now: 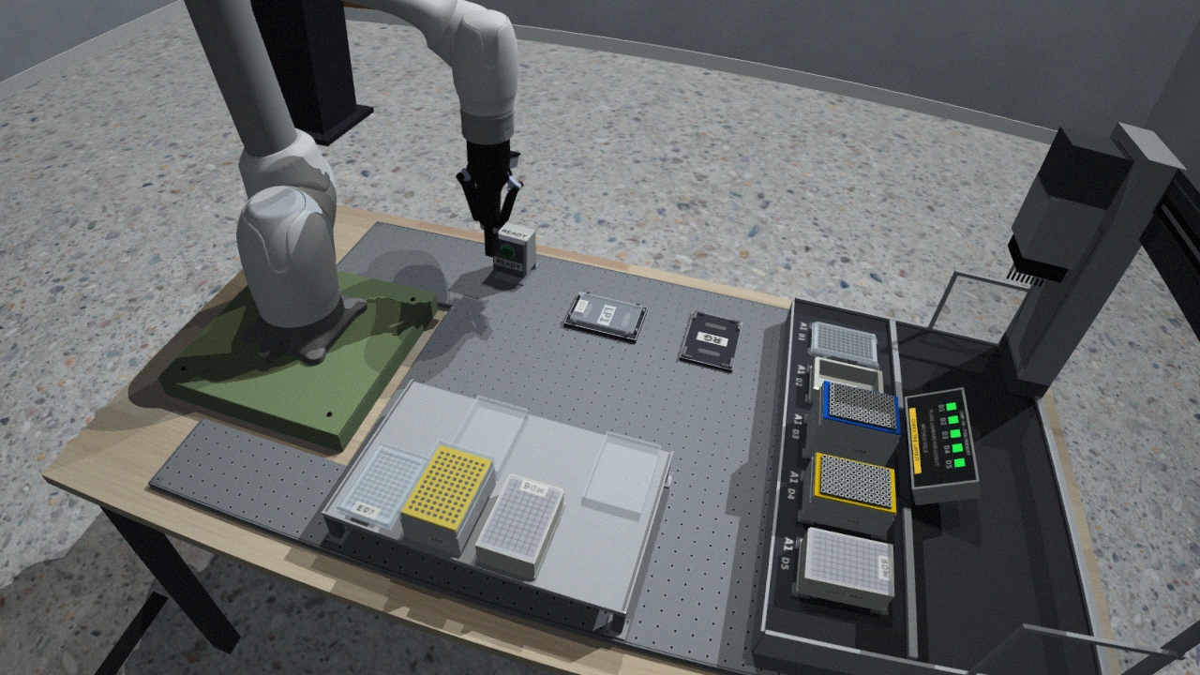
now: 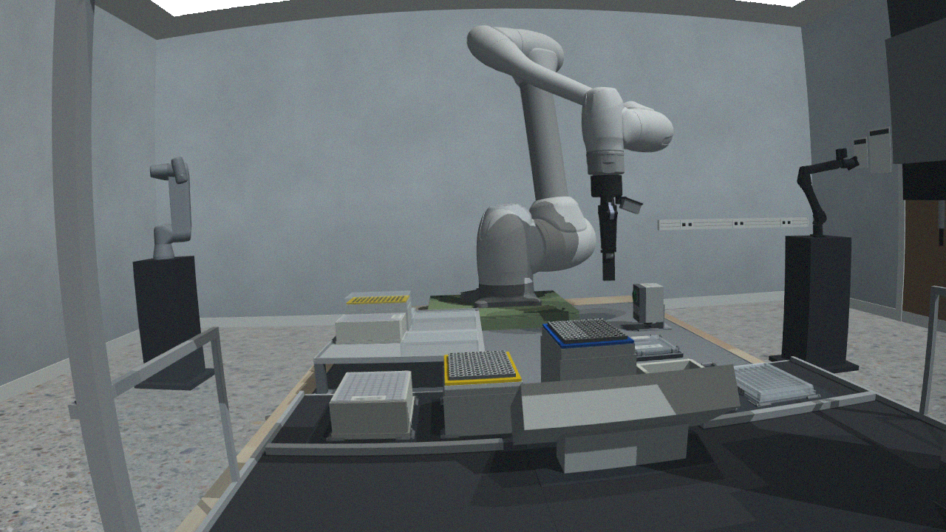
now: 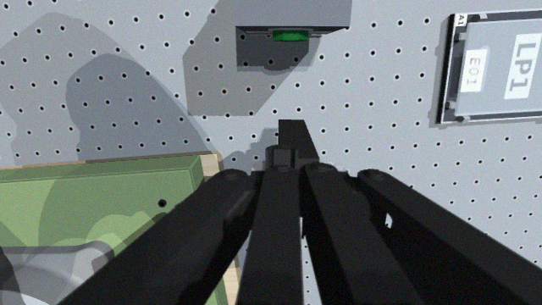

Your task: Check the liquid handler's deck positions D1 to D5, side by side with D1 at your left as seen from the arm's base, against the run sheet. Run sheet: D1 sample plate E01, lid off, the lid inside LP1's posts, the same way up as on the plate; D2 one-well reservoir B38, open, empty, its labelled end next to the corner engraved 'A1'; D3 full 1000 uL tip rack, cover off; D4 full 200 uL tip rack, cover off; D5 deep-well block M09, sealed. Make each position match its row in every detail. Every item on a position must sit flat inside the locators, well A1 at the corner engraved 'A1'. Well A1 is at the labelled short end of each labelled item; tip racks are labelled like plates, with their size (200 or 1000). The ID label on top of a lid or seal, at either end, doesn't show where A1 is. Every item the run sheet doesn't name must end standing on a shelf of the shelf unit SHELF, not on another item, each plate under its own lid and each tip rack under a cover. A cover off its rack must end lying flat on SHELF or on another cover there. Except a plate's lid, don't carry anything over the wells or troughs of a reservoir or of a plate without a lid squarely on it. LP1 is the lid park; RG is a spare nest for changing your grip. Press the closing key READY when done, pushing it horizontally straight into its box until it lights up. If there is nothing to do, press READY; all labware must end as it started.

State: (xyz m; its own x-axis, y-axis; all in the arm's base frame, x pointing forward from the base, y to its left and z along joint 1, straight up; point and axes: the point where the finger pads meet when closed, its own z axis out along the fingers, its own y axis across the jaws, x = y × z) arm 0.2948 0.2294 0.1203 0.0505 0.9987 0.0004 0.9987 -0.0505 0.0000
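Now: hand 8 cm to the right of the ready box and 9 cm above it. Round my hand: clear lid labelled E01: 23 cm ahead, 3 cm to the left, 14 cm below; then shelf: 21 cm ahead, 45 cm to the right, 9 cm below; then clear sample plate: 69 cm ahead, 5 cm to the left, 9 cm below.
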